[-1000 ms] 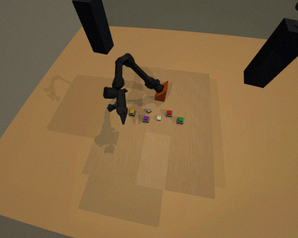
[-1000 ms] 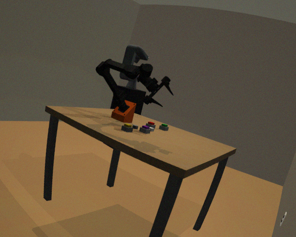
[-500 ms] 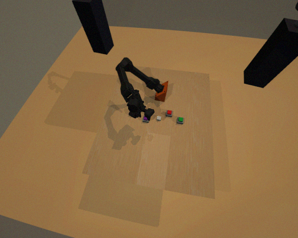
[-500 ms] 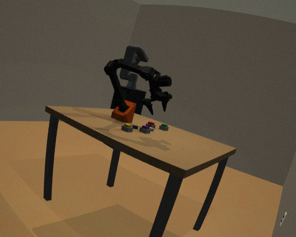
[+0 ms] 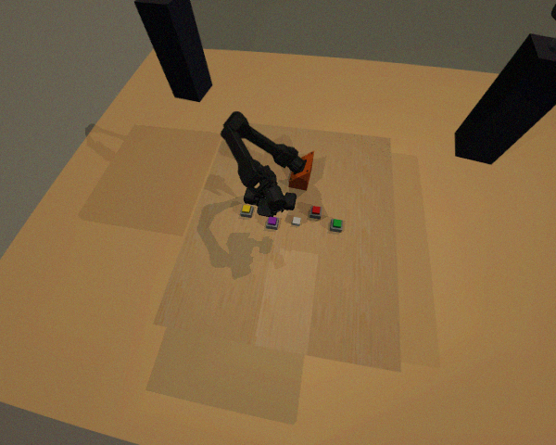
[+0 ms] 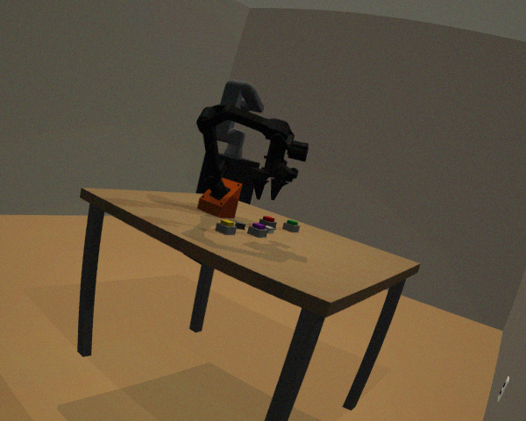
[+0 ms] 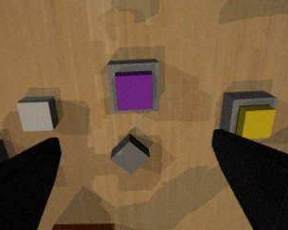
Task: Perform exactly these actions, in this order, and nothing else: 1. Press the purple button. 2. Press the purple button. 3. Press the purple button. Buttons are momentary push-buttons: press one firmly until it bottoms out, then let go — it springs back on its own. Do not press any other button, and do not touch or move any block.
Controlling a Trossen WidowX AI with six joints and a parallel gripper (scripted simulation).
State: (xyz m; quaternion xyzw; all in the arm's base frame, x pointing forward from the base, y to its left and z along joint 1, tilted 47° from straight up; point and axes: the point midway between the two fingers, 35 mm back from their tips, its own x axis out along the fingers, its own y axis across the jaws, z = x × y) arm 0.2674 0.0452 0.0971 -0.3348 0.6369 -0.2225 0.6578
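Now: gripper tip 9 cm above the purple button. From my gripper tip the other things lie so: white block 4 cm behind, 10 cm to the left, 12 cm below; then yellow button 2 cm behind, 13 cm to the right, 9 cm below; then grey block 8 cm behind, 1 cm to the right, 12 cm below.
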